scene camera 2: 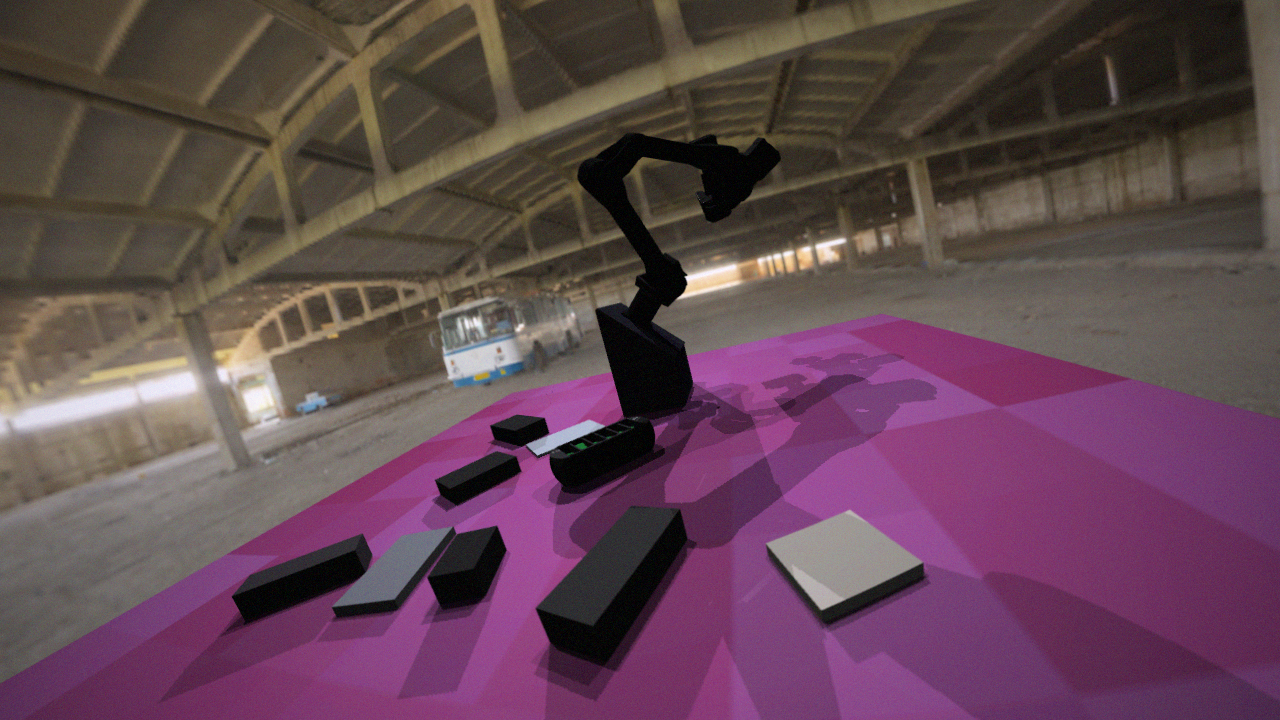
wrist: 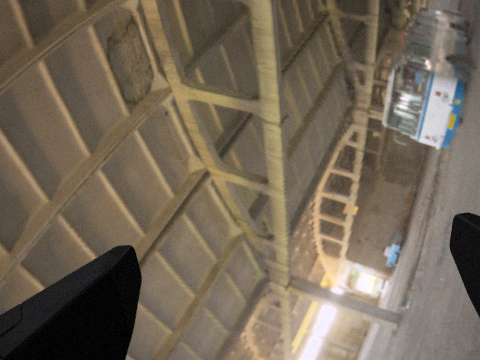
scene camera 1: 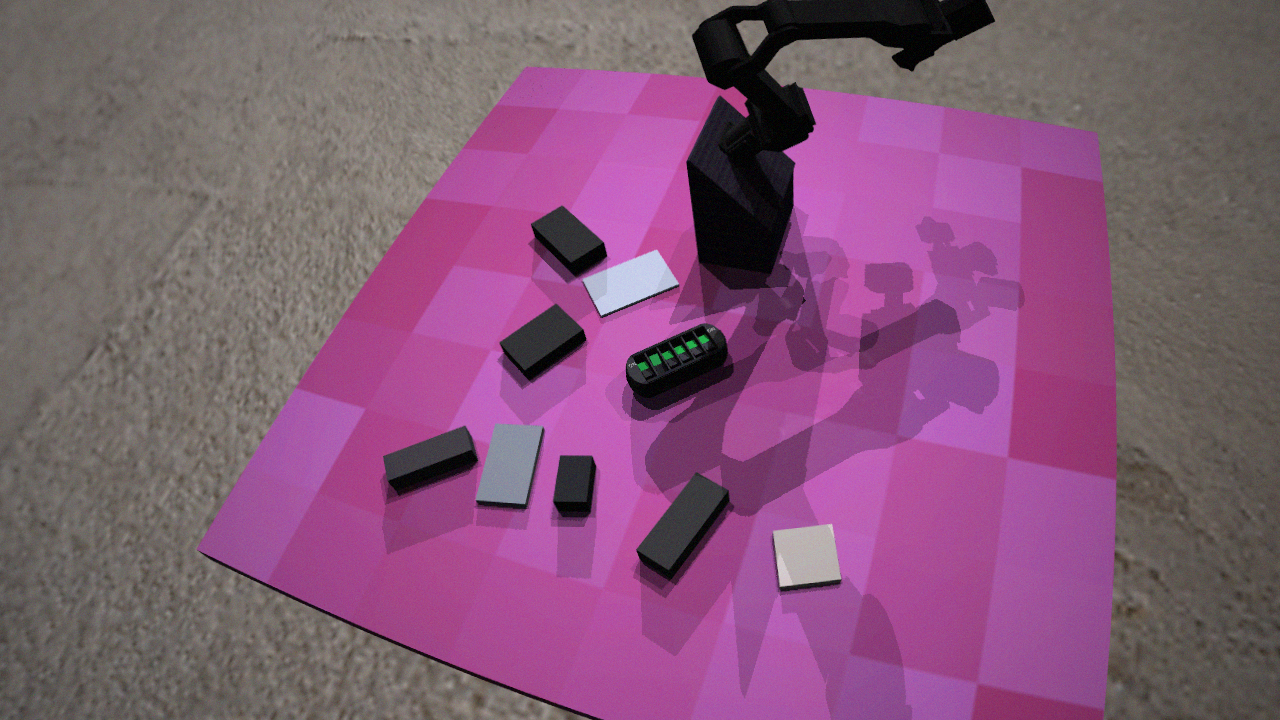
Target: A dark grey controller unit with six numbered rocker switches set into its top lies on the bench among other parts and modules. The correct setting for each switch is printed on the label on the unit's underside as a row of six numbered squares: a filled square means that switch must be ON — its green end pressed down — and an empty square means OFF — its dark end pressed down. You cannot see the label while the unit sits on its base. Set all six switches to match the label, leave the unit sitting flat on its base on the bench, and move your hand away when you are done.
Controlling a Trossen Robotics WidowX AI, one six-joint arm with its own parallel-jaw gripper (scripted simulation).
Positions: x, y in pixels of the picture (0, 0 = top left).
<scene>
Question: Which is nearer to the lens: the small dark block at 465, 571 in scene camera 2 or the pale square plate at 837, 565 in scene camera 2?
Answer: The pale square plate.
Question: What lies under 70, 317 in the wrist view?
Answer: My gripper.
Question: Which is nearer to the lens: the pale square plate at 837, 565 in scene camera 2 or the grey plate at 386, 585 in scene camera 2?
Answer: The pale square plate.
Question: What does my gripper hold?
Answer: Nothing.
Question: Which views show my gripper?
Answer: Scene camera 2 and the wrist view only.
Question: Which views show the small dark block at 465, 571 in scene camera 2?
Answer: Scene camera 2 and scene camera 1 only.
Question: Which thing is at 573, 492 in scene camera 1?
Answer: A small dark block.
</scene>
